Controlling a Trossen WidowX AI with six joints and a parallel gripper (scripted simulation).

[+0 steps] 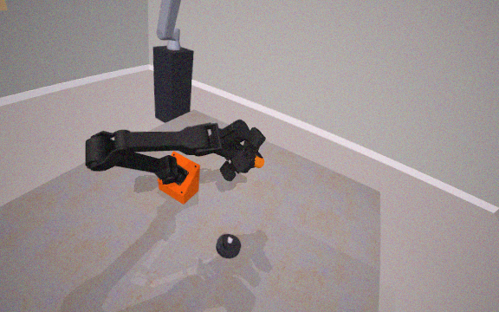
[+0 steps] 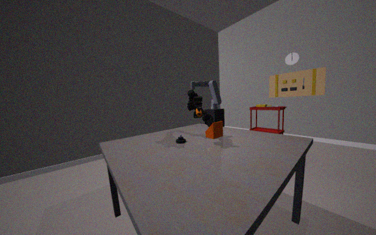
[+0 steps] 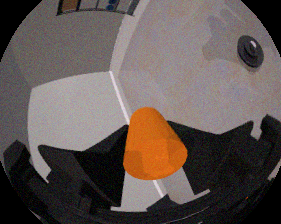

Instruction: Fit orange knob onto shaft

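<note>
The orange knob lies 2 cm behind my gripper tip, 2 cm to the right of it and 2 cm above it. The rest, counted from my gripper tip: round dark pedestal (5 cm ahead, 20 cm to the right, 21 cm below).
</note>
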